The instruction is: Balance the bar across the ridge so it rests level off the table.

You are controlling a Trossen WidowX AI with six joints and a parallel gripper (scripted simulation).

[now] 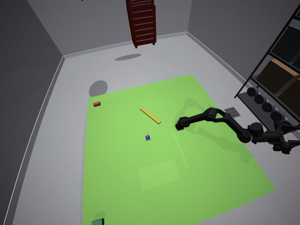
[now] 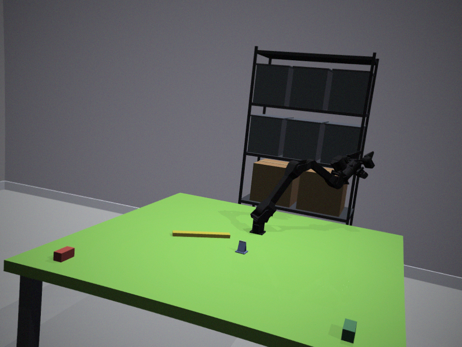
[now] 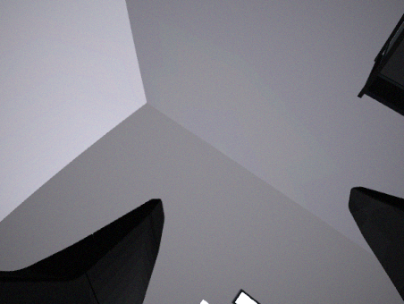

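The yellow bar lies 660 mm ahead of my gripper tip, 610 mm to the right of it and 400 mm below it. From my gripper tip the other things lie so: red block: 1180 mm ahead, 910 mm to the right, 390 mm below; green block: 1180 mm ahead, 390 mm below, 90 mm to the left.
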